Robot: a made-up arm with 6 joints.
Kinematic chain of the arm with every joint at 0, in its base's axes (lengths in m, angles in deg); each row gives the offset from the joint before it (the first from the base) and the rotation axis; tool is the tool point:
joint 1: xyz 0.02 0 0.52 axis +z
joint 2: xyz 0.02 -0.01 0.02 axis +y
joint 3: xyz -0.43 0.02 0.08 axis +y
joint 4: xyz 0.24 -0.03 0.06 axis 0.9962 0 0.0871
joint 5: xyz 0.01 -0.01 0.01 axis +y
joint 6: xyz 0.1 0.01 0.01 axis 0.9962 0 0.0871
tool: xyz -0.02 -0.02 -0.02
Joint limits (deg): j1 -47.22..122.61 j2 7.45..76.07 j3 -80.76..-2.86 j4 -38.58..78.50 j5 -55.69..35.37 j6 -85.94..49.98
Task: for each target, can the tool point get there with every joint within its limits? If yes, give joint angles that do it. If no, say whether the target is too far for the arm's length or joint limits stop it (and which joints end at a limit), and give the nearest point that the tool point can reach.
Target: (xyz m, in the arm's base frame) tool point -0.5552 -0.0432 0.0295
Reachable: no: joint limits stop it (at a limit: joint 2, joint 3, joint 5) | nearest point -0.0777 -0.0073 0.6606 | short by 0.792 m
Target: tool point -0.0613 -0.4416 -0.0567
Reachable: no: joint limits stop it (at a limit: joint 2, joint 3, joint 5) | nearest point 0.0027 -0.0941 0.6592 | short by 0.798 m
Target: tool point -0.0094 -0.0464 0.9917
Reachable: yes | joints -14.52 30.33 -44.98 22.35 -23.85 -10.44
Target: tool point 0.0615 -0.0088 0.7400
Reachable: yes | joints -5.83 42.12 -9.55 56.28 21.50 -6.73
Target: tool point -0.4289 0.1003 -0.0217
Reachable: no: joint limits stop it (at a limit: joint 2, joint 3, joint 5) | nearest point -0.0737 0.0209 0.6593 | short by 0.772 m
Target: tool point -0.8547 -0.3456 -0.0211
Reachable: no: too far | nearest point -0.1242 -0.0570 0.7126 | short by 1.075 m
